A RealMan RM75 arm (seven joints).
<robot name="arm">
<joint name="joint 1" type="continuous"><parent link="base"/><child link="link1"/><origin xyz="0 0 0.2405"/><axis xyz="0 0 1"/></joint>
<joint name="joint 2" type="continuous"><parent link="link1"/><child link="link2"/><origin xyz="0 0 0"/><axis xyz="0 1 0"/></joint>
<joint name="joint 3" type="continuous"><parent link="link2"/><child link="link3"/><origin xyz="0 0 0.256"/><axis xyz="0 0 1"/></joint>
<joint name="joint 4" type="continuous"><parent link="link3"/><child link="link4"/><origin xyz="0 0 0"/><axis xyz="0 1 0"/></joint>
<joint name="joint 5" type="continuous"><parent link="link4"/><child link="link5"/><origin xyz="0 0 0.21"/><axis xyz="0 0 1"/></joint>
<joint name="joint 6" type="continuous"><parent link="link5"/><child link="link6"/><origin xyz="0 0 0"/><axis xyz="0 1 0"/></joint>
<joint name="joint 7" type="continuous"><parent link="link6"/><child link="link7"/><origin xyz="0 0 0.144"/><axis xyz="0 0 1"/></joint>
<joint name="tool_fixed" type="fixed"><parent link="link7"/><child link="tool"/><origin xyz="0 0 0"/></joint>
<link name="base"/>
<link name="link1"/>
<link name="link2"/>
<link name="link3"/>
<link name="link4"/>
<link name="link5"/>
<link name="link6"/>
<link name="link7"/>
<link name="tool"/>
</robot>
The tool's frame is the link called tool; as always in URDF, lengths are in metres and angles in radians. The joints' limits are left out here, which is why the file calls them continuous.
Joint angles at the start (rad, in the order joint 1, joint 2, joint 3, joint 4, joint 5, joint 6, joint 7):
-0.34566, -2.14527, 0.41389, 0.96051, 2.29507, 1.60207, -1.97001
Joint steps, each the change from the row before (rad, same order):
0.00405, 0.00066, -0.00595, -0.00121, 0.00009, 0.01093, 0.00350
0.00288, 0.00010, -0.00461, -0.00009, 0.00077, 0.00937, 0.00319
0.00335, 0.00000, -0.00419, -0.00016, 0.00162, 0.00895, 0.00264
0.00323, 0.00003, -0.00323, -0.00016, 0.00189, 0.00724, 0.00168
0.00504, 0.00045, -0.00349, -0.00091, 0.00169, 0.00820, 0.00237
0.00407, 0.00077, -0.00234, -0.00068, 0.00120, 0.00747, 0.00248
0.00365, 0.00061, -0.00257, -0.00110, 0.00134, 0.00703, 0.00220
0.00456, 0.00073, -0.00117, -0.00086, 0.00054, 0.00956, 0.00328
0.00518, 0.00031, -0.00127, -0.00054, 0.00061, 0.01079, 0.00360
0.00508, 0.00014, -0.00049, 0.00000, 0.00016, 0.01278, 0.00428
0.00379, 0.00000, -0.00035, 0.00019, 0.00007, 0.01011, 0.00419
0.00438, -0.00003, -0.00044, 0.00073, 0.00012, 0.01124, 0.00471
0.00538, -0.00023, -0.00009, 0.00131, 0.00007, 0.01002, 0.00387
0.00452, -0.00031, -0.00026, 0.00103, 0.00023, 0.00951, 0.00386
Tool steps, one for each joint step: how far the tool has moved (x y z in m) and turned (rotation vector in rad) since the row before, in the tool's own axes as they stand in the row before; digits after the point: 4 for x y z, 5 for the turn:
-0.0021, 0.0002, -0.0017, -0.00613, -0.00032, -0.00361
-0.0016, 0.0004, -0.0012, -0.00529, -0.00095, -0.00169
-0.0019, 0.0003, -0.0012, -0.00462, -0.00190, -0.00256
-0.0018, 0.0002, -0.0011, -0.00331, -0.00221, -0.00294
-0.0025, 0.0000, -0.0015, -0.00340, -0.00244, -0.00426
-0.0020, 0.0001, -0.0013, -0.00339, -0.00248, -0.00237
-0.0019, 0.0001, -0.0011, -0.00349, -0.00226, -0.00282
-0.0022, 0.0005, -0.0012, -0.00591, -0.00356, -0.00153
-0.0025, 0.0007, -0.0013, -0.00686, -0.00388, -0.00178
-0.0025, 0.0011, -0.0011, -0.00902, -0.00464, -0.00029
-0.0019, 0.0009, -0.0008, -0.00728, -0.00353, 0.00087
-0.0020, 0.0010, -0.0010, -0.00769, -0.00378, 0.00121
-0.0023, 0.0008, -0.0012, -0.00601, -0.00347, -0.00002
-0.0020, 0.0009, -0.0010, -0.00612, -0.00325, 0.00037

